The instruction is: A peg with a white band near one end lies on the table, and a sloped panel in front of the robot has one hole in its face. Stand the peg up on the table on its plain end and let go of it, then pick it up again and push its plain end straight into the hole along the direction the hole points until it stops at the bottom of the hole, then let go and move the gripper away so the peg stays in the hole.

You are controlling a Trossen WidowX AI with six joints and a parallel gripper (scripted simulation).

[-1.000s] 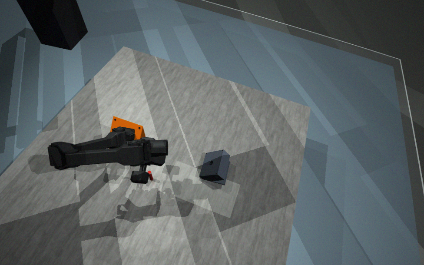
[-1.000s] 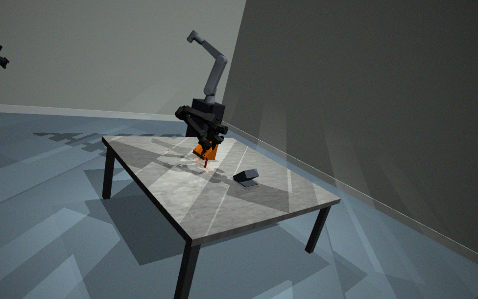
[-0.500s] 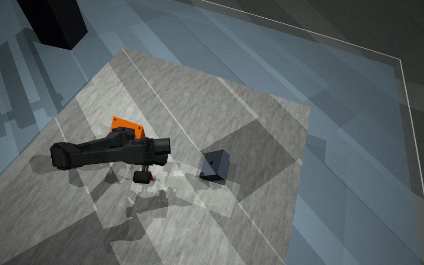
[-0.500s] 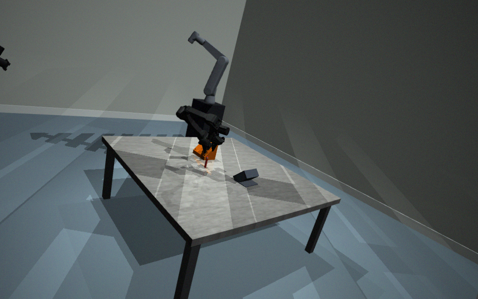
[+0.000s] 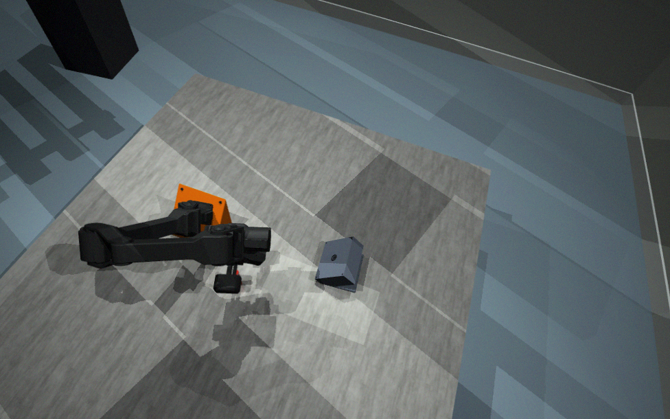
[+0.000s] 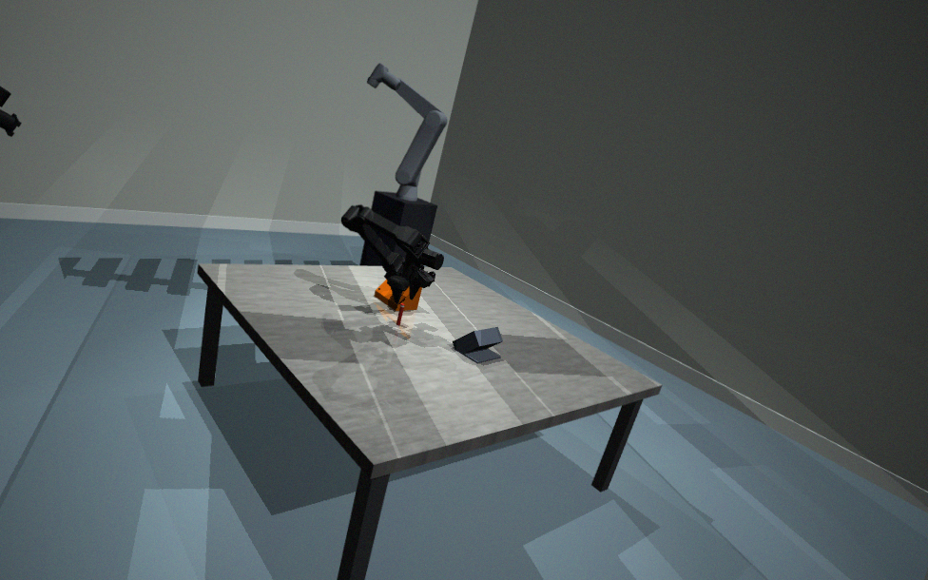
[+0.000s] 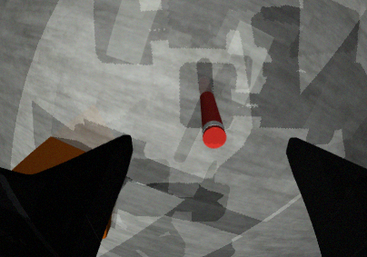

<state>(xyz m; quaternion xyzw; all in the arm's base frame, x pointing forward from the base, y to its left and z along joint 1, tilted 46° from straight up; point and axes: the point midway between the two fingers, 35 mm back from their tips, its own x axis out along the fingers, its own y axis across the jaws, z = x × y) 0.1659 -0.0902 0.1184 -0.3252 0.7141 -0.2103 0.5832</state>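
Right now the red peg is 3 cm below my gripper tip. From my gripper tip the other things lie so: grey sloped panel 27 cm ahead, 12 cm to the left, 5 cm below.
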